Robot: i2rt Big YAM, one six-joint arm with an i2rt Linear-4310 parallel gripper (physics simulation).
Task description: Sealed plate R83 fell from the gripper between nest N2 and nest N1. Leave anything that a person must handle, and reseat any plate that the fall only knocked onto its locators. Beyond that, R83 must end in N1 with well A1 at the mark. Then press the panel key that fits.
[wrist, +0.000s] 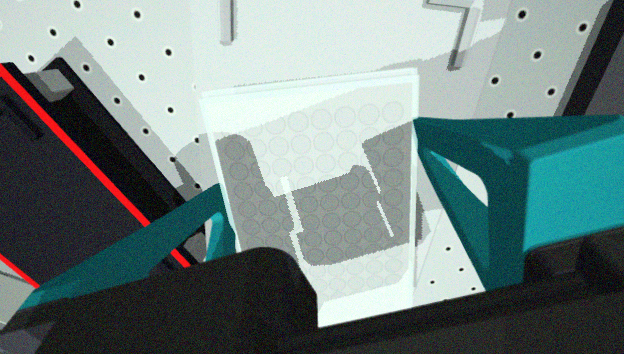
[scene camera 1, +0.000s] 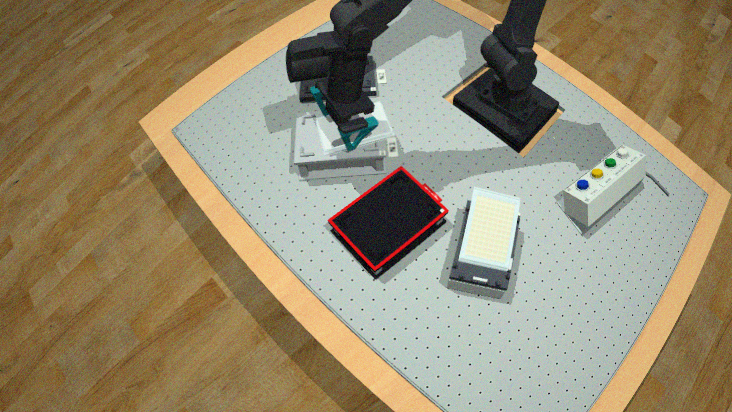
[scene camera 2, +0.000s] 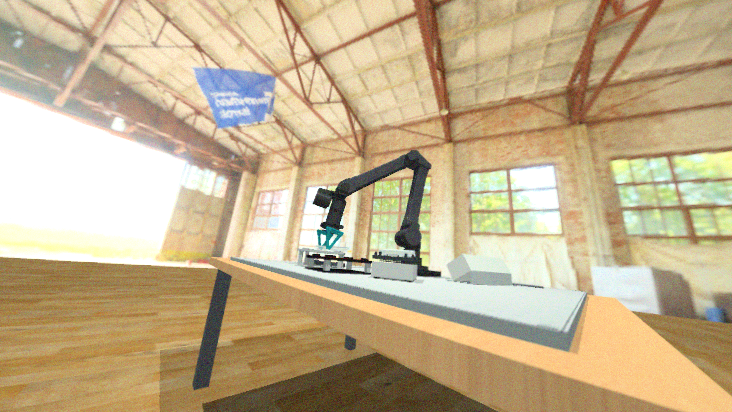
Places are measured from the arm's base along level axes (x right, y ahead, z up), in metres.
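Pixels of known places: gripper, fingertip midpoint: (wrist: 314,164) (scene camera 1: 339,132) (scene camera 2: 323,249); arm's base, link origin: (scene camera 1: 509,102).
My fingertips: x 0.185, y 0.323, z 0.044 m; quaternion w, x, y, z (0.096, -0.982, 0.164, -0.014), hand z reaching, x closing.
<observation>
For each thing: its top centre in the pictures, then the offset to it from my fingertips. "spot": a spot on its surface instead. Level surfaces: height alone.
- clear sealed plate, top centre: (wrist: 321,236) (scene camera 1: 353,123) (scene camera 2: 331,245) dy -0.023, dx -0.014, dz +0.016 m
- light grey raised nest, top centre: (wrist: 328,161) (scene camera 1: 338,130) (scene camera 2: 323,249) dy -0.003, dx +0.006, dz +0.000 m
- dark nest, surface spot: (scene camera 1: 309,93) spot: dy -0.064, dx +0.159, dz -0.048 m
- key panel, top centre: (scene camera 1: 614,171) (scene camera 2: 479,256) dy -0.279, dx -0.464, dz +0.019 m
- black nest top with a red outline, surface height: dz -0.025 m
- yellowish plate, top centre: (scene camera 1: 492,224) (scene camera 2: 398,248) dy -0.015, dx -0.322, dz +0.016 m
- cable, surface spot: (scene camera 1: 658,184) spot: dy -0.409, dx -0.582, dz -0.060 m
A clear sealed plate (scene camera 1: 383,120) (scene camera 2: 339,249) (wrist: 300,142) with faint round wells is between the teal fingers of my gripper (scene camera 1: 342,132) (wrist: 314,164), which is shut on it. No R83 label or well A1 can be made out. In scene camera 1 the plate is over the light grey raised nest (scene camera 1: 335,159) (wrist: 310,40) and turned relative to its L-shaped locators; I cannot tell whether they touch. A dark nest (scene camera 1: 309,93) is partly hidden behind my arm. The key panel (scene camera 1: 589,202) has blue, yellow, green and white keys. Nest numbers are unreadable.
A black nest top with a red outline (scene camera 1: 387,220) (wrist: 55,165) lies in front of the grey nest. A yellowish plate (scene camera 1: 490,227) sits on a dark nest (scene camera 1: 473,274) to its right. My arm's black base (scene camera 1: 476,110) stands behind. A cable (scene camera 1: 658,184) lies beside the panel.
</observation>
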